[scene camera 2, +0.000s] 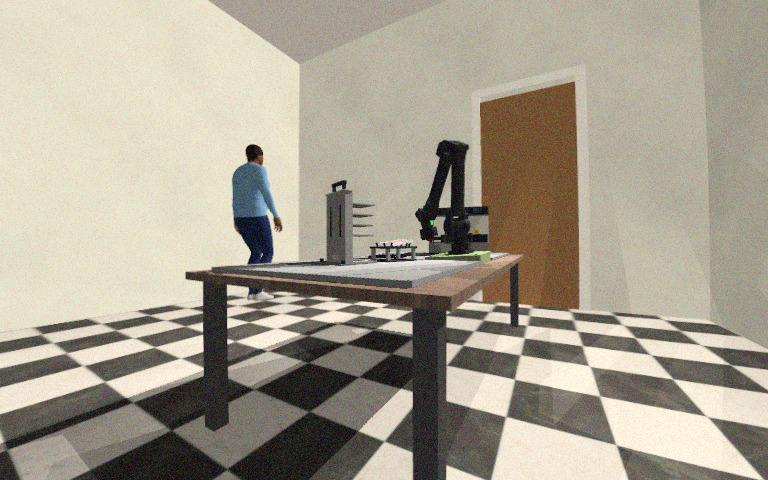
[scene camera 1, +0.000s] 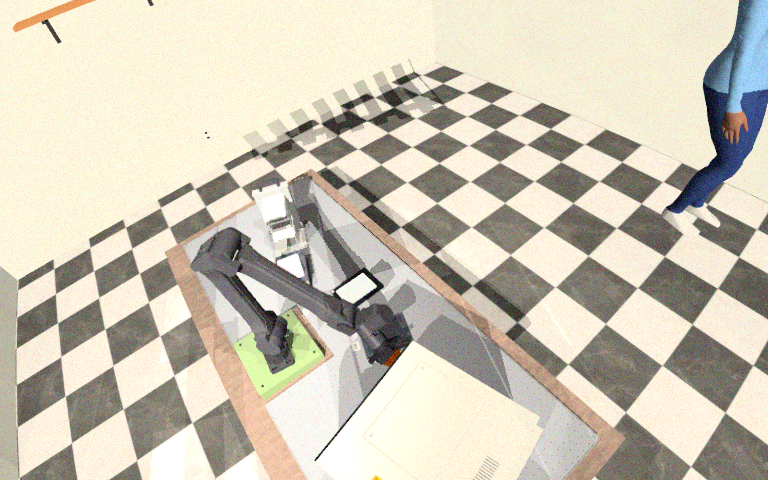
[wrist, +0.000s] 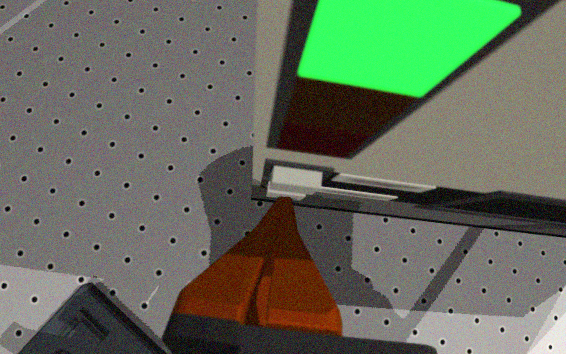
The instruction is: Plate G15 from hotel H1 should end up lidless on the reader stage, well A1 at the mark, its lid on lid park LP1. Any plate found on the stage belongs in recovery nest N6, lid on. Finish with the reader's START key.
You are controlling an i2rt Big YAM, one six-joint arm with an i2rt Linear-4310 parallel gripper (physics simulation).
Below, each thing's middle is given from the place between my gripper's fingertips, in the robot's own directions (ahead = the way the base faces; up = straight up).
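Labels:
Dark nest (wrist: 88,314): my gripper 10 mm short of it, 180 mm to the right of it, 70 mm above it.

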